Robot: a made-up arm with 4 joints.
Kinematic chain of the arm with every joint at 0, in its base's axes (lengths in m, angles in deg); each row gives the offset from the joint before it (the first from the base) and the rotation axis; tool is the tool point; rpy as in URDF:
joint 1: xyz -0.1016 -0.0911 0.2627 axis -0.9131 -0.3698 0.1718
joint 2: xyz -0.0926 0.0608 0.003 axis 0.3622 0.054 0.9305
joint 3: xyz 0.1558 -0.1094 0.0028 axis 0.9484 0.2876 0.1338
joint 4: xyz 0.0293 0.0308 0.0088 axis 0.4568 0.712 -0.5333
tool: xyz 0.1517 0.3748 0.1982 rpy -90 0 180
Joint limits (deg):
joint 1: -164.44..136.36
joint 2: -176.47..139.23
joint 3: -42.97..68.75
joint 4: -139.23..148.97
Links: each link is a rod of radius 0.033 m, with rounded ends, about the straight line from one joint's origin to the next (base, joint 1, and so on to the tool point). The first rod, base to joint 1, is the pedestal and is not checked.
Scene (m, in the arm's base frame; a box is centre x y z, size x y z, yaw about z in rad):
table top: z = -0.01
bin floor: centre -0.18 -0.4 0 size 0.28 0.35 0.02 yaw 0.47
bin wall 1: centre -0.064 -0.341 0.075 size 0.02 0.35 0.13 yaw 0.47
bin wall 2: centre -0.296 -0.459 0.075 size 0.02 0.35 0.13 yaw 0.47
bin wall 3: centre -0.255 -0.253 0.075 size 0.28 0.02 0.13 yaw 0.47
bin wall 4: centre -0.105 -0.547 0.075 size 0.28 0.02 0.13 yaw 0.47
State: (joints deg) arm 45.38 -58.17 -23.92 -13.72
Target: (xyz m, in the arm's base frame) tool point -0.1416 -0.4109 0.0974
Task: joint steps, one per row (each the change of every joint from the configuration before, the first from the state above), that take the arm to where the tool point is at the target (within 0.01 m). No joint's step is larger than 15 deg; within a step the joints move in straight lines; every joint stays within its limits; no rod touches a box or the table.
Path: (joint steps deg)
1: -3.37 -12.89 -0.10 -5.43
2: -3.38 -12.88 -0.09 -5.42
3: -3.37 -12.89 -0.10 -5.43
4: -3.37 -12.88 -0.10 -5.42
5: -3.37 -12.89 -0.09 -5.43
6: -3.38 -12.88 -0.10 -5.42
7: -3.37 -12.89 -0.09 -5.43
8: -3.76 12.72 -9.09 -1.65
9: -3.77 12.72 -9.09 -1.65

